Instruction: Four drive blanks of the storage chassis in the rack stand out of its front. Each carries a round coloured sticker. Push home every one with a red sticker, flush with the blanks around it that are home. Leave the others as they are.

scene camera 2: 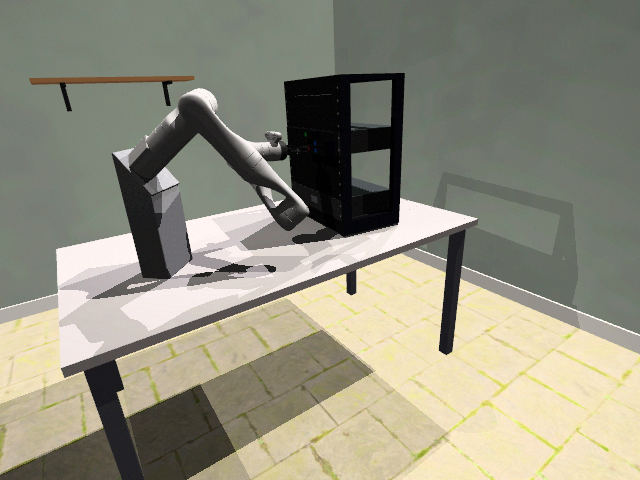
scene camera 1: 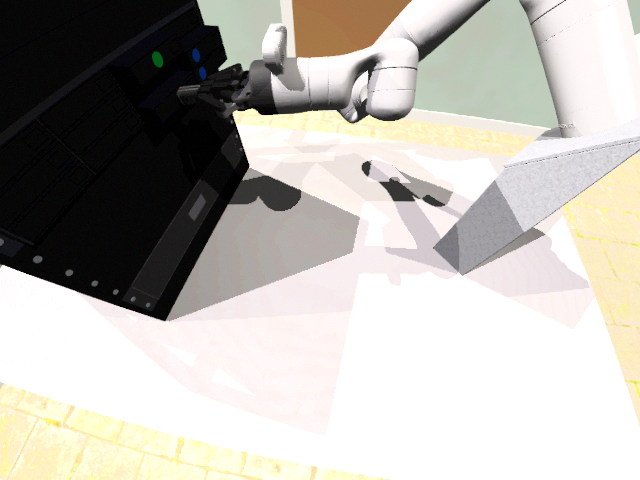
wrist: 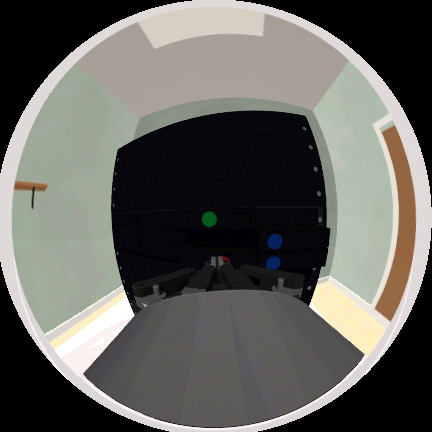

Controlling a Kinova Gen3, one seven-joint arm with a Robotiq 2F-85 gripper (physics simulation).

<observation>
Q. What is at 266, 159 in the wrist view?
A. A black rack.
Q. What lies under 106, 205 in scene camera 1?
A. A black rack.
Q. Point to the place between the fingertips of my gripper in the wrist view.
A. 216, 263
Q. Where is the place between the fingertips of my gripper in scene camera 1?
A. At 180, 96
</observation>
